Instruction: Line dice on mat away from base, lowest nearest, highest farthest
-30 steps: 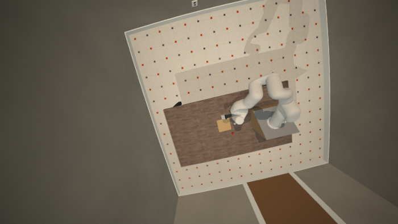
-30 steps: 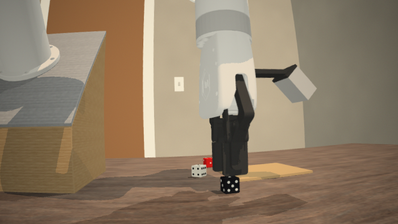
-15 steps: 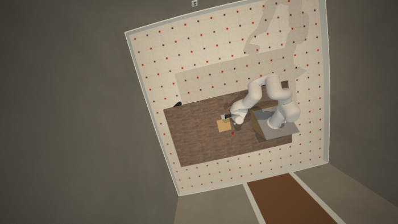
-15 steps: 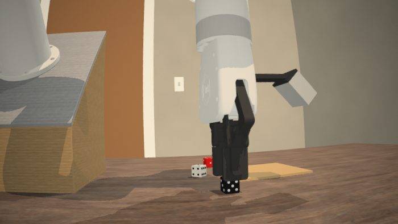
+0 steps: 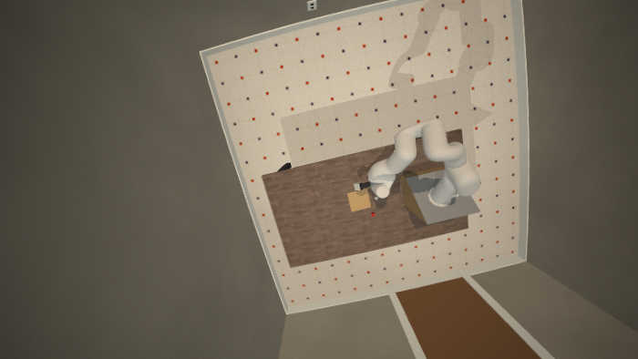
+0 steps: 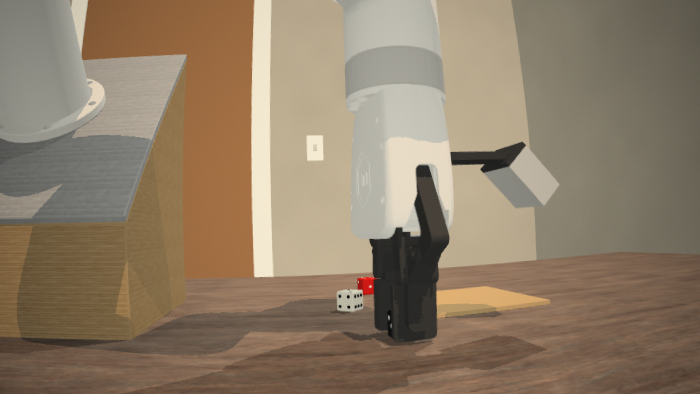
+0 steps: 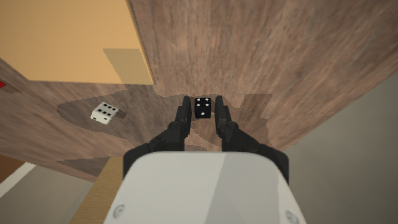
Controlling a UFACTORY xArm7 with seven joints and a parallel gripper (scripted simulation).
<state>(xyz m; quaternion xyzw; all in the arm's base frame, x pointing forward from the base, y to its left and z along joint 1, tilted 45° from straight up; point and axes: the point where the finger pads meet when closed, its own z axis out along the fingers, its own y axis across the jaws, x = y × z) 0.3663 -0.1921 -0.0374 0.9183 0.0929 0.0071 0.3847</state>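
My gripper is now 8 cm short of the tan mat, 14 cm to the right of it and 2 cm above it. From my hand the other things lie so: red die (25 cm to the left, 1 cm below).
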